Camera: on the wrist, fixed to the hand. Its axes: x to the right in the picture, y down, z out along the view.
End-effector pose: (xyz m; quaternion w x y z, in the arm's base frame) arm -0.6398 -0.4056 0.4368 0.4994 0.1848 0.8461 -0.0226
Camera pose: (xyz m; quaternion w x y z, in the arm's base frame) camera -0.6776 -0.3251 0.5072 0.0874 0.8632 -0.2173 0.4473
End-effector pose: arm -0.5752 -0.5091 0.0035 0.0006 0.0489 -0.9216 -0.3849
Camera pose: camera -0.5581 -0.5167 0.1154 0.3073 -0.9483 -0.0732 0.0313
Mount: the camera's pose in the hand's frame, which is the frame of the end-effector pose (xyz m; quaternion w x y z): -0.0204 0.0725 -0.0848 0.0092 0.0414 -0.0803 0.9959
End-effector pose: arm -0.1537 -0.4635 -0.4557 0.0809 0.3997 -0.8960 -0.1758
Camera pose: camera -0.1657 -0.4247 -0.3498 0.0873 -0.8994 -0.4201 0.0839
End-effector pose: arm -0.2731 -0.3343 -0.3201 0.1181 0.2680 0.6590 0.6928
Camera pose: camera -0.2871 -0.4244 -0.2527 0.6470 -0.7193 0.2416 -0.0752
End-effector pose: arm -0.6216 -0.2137 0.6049 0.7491 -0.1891 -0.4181 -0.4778
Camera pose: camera -0.5244 -0.2260 0.5478 0.4570 -0.4255 0.1045 0.7741
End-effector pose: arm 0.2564 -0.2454 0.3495 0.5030 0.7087 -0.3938 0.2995
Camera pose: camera 0.1813 -0.1730 0.3940 0.3546 0.3408 0.7374 -0.4631
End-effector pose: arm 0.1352 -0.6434 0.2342 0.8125 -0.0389 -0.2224 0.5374
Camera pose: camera 0.1007 -0.6163 0.1296 0.5440 0.1451 0.0063 -0.8264
